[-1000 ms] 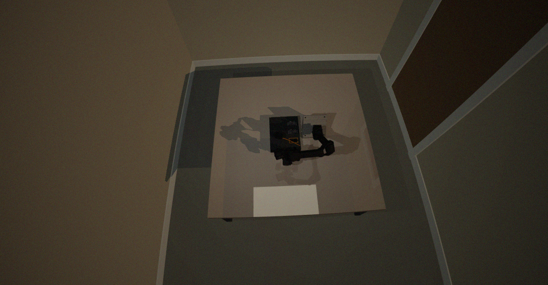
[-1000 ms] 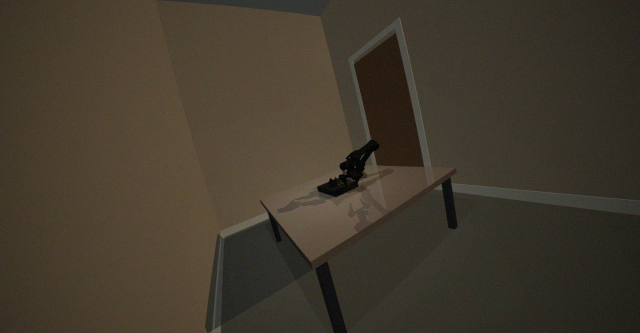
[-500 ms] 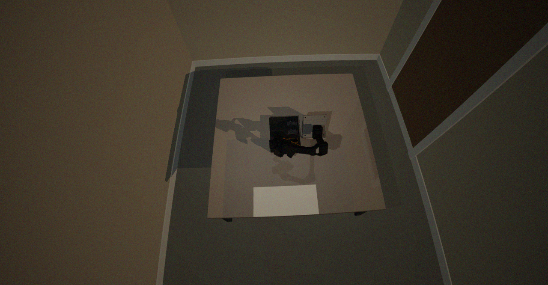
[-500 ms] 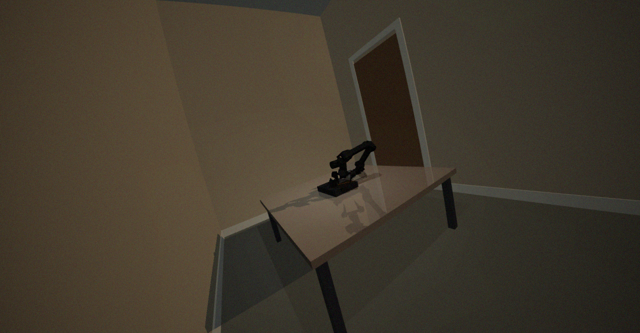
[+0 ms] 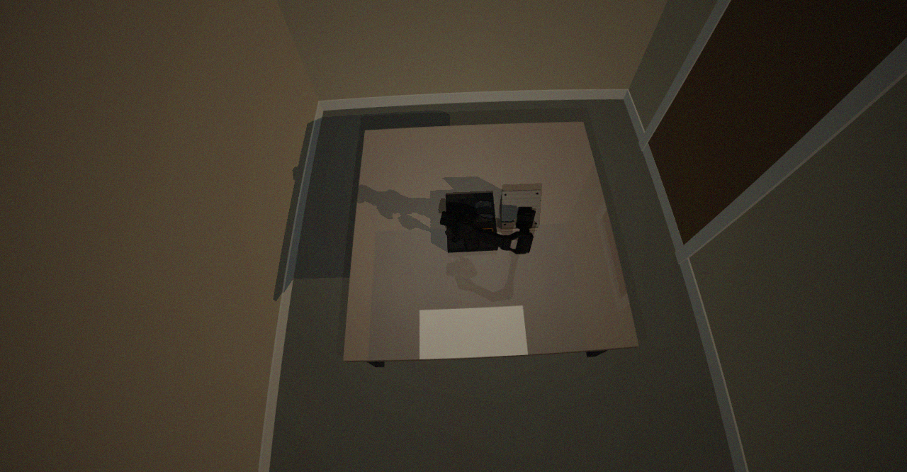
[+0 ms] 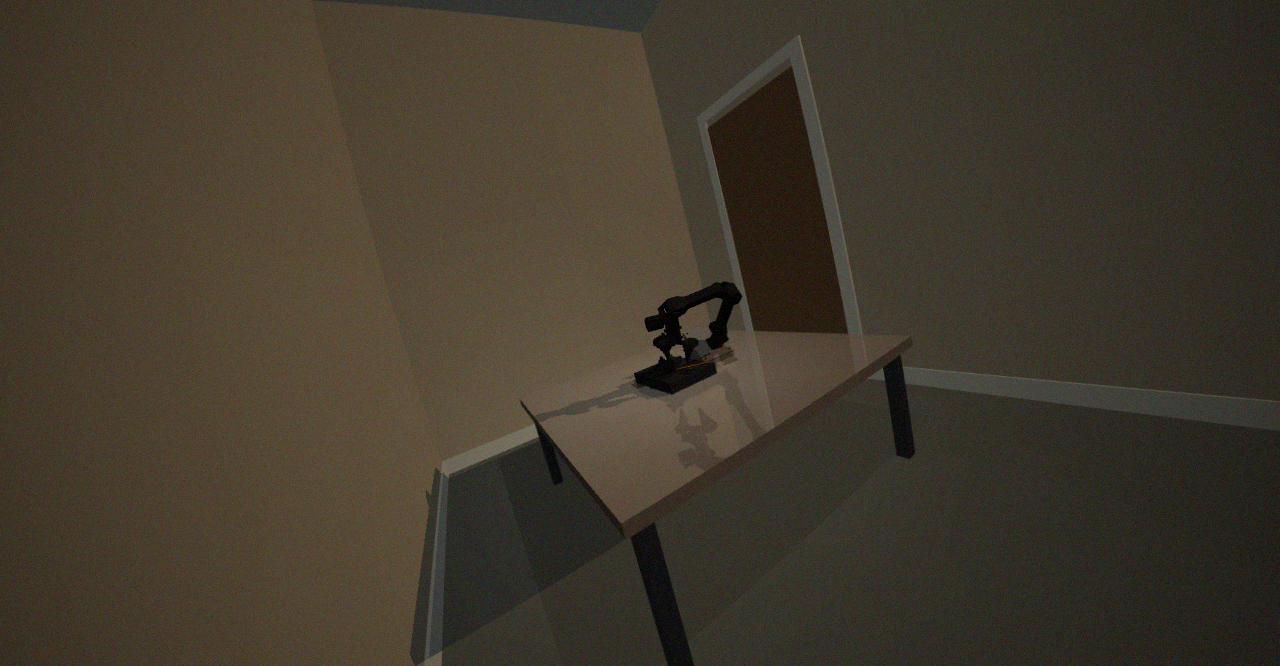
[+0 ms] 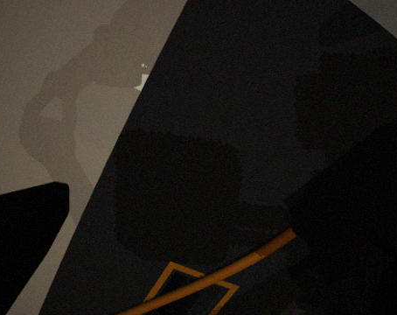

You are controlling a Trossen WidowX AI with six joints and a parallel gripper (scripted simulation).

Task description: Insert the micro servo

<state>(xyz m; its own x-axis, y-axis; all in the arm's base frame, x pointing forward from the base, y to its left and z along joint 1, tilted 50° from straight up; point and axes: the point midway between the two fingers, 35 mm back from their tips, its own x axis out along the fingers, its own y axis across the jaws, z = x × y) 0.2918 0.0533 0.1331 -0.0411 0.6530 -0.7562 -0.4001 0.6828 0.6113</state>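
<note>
The black robot deck is 10 mm ahead of my gripper tip, 110 mm to the right of it and 80 mm below it.
</note>
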